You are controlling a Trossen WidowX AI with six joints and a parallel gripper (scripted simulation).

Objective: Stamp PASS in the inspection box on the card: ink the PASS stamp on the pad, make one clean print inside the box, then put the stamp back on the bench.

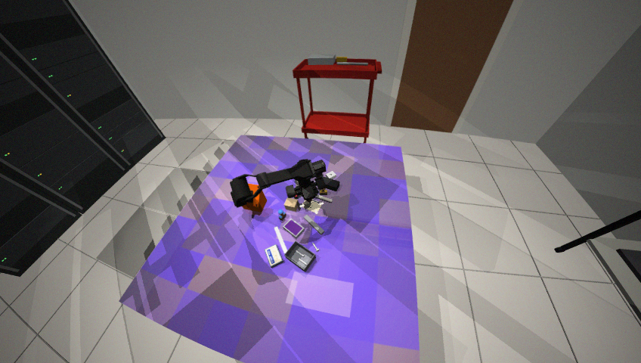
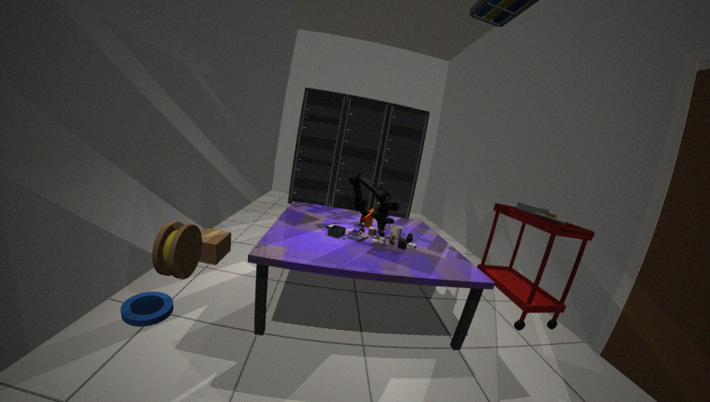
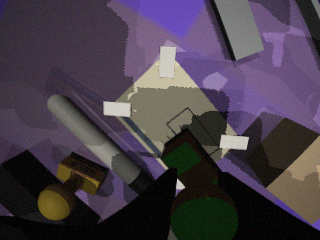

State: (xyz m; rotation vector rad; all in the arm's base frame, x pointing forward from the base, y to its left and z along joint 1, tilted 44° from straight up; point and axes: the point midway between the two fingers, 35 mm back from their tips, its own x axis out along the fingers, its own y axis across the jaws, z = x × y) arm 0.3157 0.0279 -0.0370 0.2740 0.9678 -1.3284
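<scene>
My gripper tip is now 20 mm short of the card and 70 mm above it. The rest, counted from my gripper tip: marker (40 mm ahead, 50 mm to the left, 60 mm below); then green-knobbed stamp (right at my gripper tip); then tan block (90 mm behind, 30 mm to the right, 40 mm below).
</scene>
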